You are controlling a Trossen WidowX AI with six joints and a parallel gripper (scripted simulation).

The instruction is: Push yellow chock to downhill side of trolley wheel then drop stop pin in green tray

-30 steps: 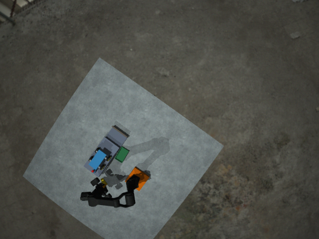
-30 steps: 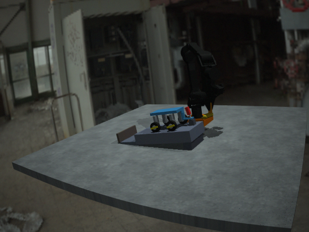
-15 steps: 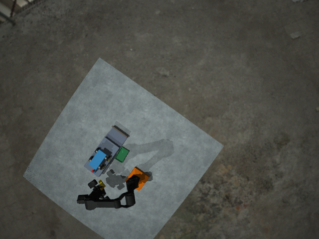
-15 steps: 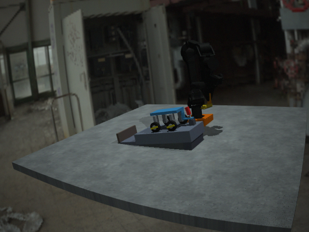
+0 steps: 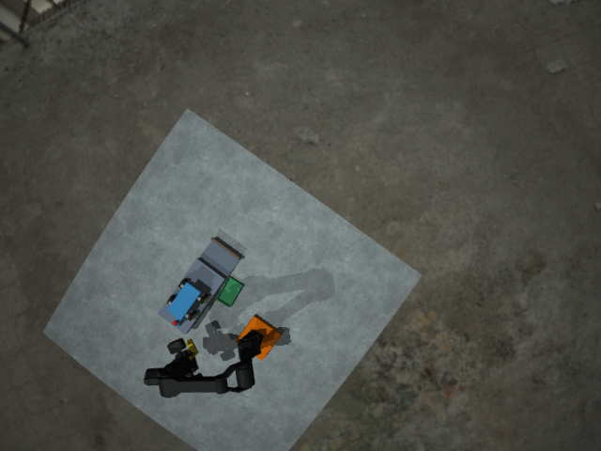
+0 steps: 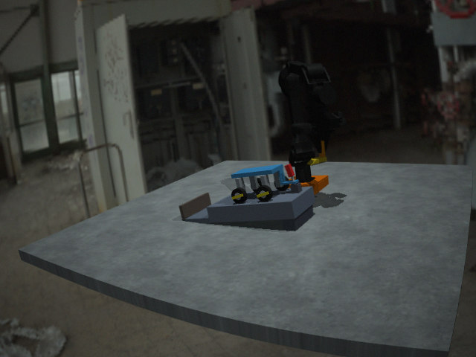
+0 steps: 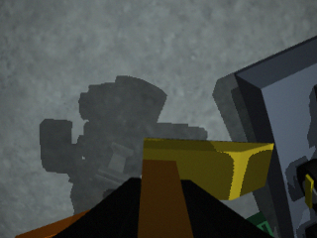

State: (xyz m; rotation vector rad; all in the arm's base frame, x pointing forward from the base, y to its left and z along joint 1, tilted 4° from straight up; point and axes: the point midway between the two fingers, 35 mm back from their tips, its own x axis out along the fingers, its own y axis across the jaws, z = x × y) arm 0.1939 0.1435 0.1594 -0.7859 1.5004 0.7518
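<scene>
Right now the yellow chock is 2 cm ahead of my gripper tip, 1 cm to the right of it and 1 cm below it. Also, from my gripper tip: brown end board: 11 cm ahead, 41 cm to the right, 15 cm below; blue-topped trolley: 14 cm ahead, 16 cm to the right, 6 cm below; stop pin: 13 cm ahead, 6 cm to the right, 5 cm below.
</scene>
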